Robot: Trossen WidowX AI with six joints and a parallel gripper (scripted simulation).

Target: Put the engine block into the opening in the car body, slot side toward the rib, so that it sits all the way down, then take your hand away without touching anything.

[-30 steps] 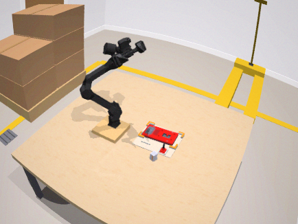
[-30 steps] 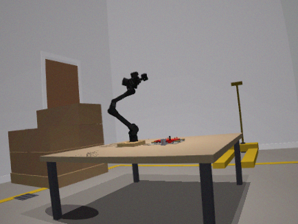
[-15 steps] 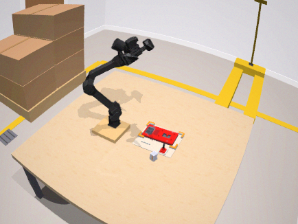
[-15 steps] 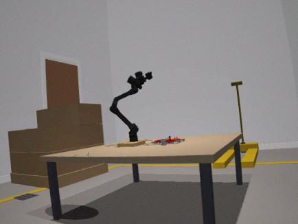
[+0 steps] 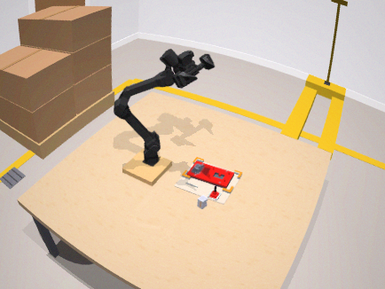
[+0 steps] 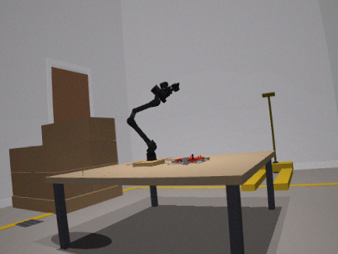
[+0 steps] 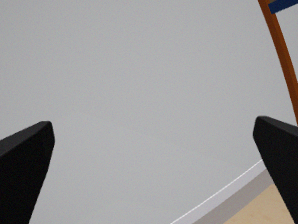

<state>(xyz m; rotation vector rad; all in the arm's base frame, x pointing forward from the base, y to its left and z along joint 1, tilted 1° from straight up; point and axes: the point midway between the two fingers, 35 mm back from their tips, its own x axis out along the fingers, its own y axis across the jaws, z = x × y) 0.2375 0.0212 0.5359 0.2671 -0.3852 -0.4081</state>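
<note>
My gripper tip is 8 cm short of the grey engine block, 10 cm to the left of it and 55 cm above it.
</note>
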